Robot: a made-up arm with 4 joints. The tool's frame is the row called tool. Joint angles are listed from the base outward.
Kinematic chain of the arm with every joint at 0, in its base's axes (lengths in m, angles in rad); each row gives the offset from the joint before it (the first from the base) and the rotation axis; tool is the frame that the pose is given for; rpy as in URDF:
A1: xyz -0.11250 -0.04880 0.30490 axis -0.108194 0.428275 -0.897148
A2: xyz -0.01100 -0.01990 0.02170 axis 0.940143 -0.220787 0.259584
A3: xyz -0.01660 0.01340 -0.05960 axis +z
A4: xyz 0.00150 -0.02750 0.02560 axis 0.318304 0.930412 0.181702
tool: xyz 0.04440 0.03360 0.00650 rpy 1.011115 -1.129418 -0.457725
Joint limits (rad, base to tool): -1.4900..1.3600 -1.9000..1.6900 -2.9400..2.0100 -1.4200..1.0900
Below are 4 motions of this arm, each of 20 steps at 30 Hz.
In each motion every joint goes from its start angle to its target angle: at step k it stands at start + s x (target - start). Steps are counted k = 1, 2, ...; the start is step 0. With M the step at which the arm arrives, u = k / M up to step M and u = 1 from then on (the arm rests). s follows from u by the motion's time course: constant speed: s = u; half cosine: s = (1 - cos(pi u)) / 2; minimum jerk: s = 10 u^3 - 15 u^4 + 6 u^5.
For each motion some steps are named. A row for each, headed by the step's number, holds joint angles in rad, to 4 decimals.
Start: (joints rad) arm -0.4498 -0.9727 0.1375 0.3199
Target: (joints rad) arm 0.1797 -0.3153 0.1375 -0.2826
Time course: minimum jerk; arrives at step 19
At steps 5, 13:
5: -0.3756 -0.8952 0.1375 0.2489
13: 0.0635 -0.4366 0.1375 -0.1714

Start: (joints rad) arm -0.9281 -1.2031 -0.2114 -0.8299
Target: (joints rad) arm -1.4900 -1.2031 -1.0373 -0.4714
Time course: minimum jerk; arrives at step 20
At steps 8, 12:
8: -1.1065 -1.2031 -0.4736 -0.7161
12: -1.3116 -1.2031 -0.7751 -0.5852

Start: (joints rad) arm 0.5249 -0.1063 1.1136 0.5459
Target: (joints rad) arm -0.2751 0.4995 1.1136 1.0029
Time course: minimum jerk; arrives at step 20
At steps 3, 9, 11, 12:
3: 0.5036 -0.0902 1.1136 0.5581
9: 0.1994 0.1402 1.1136 0.7318
11: 0.0504 0.2530 1.1136 0.8170
12: -0.0211 0.3072 1.1136 0.8578

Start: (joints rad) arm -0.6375 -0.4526 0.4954 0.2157
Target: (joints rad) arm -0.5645 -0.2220 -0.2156 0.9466
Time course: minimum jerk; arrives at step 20
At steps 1, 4, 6, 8, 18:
1: -0.6374 -0.4523 0.4946 0.2165
4: -0.6333 -0.4392 0.4542 0.2580
6: -0.6256 -0.4150 0.3795 0.3349
8: -0.6143 -0.3794 0.2697 0.4477
18: -0.5651 -0.2240 -0.2095 0.9403

